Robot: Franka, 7 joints.
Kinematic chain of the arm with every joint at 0, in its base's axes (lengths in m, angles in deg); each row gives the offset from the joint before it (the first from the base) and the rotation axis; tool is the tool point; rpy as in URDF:
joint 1: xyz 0 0 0.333 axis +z
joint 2: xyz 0 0 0 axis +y
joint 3: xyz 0 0 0.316 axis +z
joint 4: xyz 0.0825 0 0 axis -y
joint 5: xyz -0.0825 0 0.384 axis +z
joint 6: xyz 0 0 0 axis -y
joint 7: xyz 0.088 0 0 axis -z
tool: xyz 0 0 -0.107 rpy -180 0 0
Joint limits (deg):
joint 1: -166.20..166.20
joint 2: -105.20..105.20
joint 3: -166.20..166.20
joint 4: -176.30..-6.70
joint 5: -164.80..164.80
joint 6: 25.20..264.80
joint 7: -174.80..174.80
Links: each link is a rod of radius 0.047 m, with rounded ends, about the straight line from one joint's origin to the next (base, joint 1, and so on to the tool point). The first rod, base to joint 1, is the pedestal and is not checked.
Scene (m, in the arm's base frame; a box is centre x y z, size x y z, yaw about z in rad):
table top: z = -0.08
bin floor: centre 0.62 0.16 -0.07 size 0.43 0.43 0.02 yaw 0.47
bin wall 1: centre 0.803 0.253 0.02 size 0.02 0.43 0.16 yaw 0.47
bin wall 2: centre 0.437 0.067 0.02 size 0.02 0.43 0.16 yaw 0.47
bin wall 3: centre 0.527 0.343 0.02 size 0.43 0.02 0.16 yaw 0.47
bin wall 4: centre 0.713 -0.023 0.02 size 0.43 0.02 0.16 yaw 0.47
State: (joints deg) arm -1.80 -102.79 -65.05 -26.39 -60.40 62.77 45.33
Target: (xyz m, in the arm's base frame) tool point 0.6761 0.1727 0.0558
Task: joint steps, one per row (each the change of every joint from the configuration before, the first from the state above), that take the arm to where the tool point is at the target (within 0.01 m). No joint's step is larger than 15 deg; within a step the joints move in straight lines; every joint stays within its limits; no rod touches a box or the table.
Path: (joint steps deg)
1: 14.61 0.72 -1.94 -4.92 0.24 2.40 0.00
2: 14.62 0.73 -1.95 -4.91 0.23 2.41 0.00
3: 14.61 0.72 -1.94 -4.92 0.24 2.40 0.00
4: 14.61 0.73 -1.95 -4.91 0.23 2.41 0.00
5: 14.62 0.72 -1.94 -4.92 0.24 2.40 0.00
6: 14.61 0.73 -1.94 -4.91 0.24 2.41 0.00
7: 14.61 0.72 -1.95 -4.92 0.23 2.40 0.00
8: 14.62 0.73 -1.94 -4.91 0.24 2.41 0.00
9: 14.61 0.72 -1.94 -4.92 0.24 2.40 0.00
10: 14.62 0.73 -1.95 -4.91 0.23 2.41 0.00
11: 5.64 -9.66 -10.90 11.10 -4.41 6.49 0.00

